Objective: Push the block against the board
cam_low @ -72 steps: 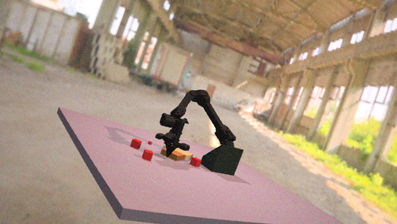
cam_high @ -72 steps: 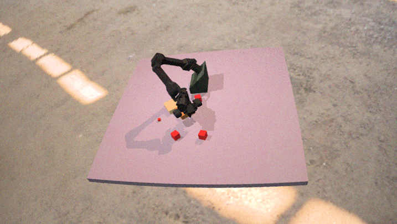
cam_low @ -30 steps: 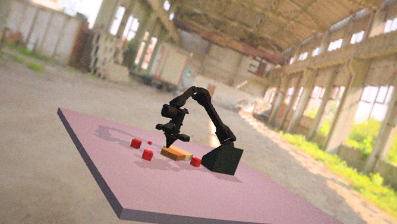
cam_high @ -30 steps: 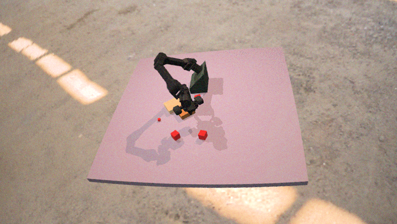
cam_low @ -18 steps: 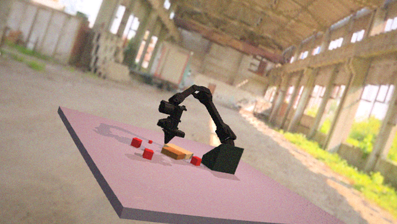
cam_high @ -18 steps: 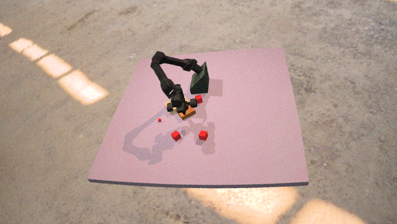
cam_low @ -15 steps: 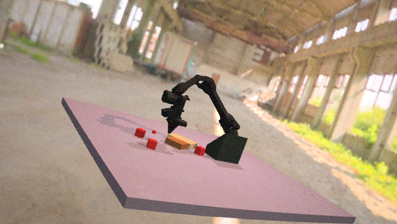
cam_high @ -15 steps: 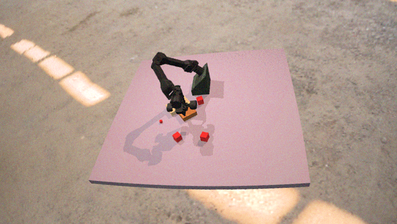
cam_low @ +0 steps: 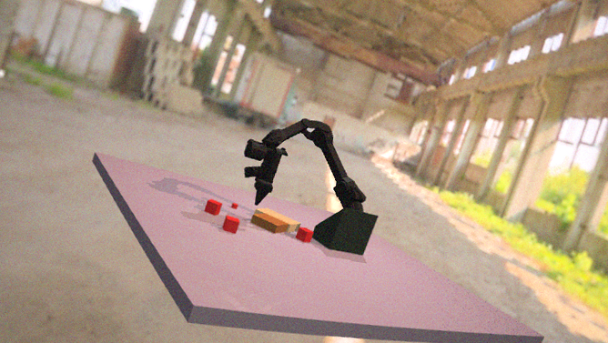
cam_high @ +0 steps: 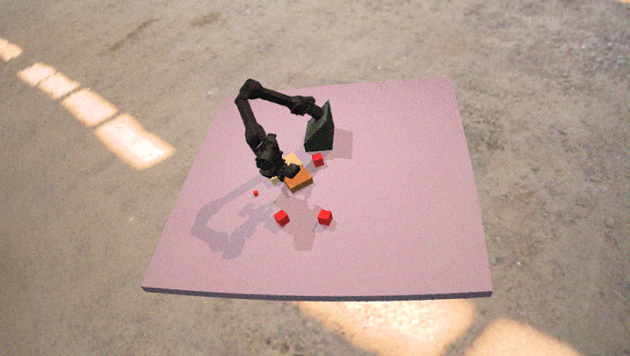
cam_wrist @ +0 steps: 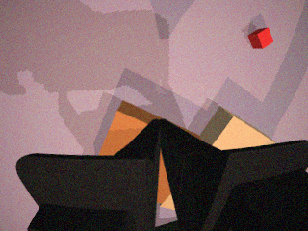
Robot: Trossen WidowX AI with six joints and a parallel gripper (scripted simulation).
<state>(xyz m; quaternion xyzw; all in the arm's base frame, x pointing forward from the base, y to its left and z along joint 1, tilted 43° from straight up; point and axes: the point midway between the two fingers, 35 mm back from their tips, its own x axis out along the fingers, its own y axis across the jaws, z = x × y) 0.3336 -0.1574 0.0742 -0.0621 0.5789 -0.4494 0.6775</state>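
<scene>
My gripper tip is now 5 cm to the right of the square block, 5 cm past it and 4 cm above it. From my gripper tip the other things lie so: red piece (13 cm to the right, 5 cm below); board (13 cm behind, 4 cm below, 2 cm to the right).
</scene>
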